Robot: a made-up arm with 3 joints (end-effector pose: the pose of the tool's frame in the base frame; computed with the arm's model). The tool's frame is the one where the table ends.
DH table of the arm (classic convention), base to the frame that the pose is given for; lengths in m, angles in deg. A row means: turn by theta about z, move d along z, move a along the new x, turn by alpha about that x. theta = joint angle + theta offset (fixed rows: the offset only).
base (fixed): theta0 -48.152, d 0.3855, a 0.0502, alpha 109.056
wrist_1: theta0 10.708, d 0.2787, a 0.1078, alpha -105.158
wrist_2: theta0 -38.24, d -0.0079, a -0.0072, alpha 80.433
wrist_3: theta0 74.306, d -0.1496, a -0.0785, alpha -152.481
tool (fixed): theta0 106.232, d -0.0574, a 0, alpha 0
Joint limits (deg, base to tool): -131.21..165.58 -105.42..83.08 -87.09..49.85
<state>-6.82 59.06 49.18</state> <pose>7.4 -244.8 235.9 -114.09 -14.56 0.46</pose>
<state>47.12 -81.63 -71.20</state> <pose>-78.6 -369.9 452.0 38.53 12.87 -55.37</pose>
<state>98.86 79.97 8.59</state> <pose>-96.9 -277.8 397.4 -174.82 -47.90 -5.45</pose>
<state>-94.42 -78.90 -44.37</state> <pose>-155.9 -122.8 82.5 -177.26 25.13 159.13</pose>
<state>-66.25 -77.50 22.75</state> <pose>-156.3 -251.5 90.7 -157.31 17.83 -137.73</pose>
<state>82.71 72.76 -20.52</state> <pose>-83.3 -289.4 339.9 -130.59 -23.30 -34.78</pose>
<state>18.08 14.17 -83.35</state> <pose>-18.8 -205.6 302.8 0.62 56.15 16.70</pose>
